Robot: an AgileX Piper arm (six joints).
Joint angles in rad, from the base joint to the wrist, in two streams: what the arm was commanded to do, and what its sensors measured. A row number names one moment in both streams.
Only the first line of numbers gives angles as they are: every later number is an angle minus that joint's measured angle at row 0.
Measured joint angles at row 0:
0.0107, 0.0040, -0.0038, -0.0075, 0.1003, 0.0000
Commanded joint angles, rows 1 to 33:
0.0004, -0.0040, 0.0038, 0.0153, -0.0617, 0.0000
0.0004, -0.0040, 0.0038, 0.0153, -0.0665, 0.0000
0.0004, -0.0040, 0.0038, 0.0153, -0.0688, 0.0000
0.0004, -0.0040, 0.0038, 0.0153, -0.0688, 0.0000
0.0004, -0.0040, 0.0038, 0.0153, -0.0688, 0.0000
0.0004, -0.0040, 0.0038, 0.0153, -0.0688, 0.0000
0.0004, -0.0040, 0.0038, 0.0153, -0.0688, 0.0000
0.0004, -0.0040, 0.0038, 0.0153, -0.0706, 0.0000
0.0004, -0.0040, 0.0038, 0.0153, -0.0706, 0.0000
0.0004, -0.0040, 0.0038, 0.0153, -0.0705, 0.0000
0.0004, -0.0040, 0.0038, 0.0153, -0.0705, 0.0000
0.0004, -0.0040, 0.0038, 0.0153, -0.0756, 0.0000
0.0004, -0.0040, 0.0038, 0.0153, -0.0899, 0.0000
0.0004, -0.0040, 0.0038, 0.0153, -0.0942, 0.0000
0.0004, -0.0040, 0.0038, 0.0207, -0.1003, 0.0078
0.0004, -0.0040, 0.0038, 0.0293, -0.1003, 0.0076
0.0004, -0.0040, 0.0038, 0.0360, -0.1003, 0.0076
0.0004, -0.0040, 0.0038, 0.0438, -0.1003, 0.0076
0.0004, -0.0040, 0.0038, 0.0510, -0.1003, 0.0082
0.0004, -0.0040, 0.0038, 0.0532, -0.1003, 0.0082
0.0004, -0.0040, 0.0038, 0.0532, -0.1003, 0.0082
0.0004, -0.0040, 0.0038, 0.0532, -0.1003, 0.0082
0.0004, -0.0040, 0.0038, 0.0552, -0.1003, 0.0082
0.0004, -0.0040, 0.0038, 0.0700, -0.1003, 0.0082
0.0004, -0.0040, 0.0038, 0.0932, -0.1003, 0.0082
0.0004, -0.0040, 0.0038, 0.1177, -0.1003, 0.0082
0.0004, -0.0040, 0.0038, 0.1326, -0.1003, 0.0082
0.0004, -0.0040, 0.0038, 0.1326, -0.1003, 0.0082
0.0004, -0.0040, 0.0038, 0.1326, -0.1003, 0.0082
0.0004, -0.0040, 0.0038, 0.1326, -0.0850, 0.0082
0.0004, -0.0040, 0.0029, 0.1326, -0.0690, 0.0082
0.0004, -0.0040, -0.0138, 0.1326, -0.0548, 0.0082
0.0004, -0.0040, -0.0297, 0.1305, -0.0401, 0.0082
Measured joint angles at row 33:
0.0000, 0.0000, -0.0026, 0.1213, -0.0698, 0.0000
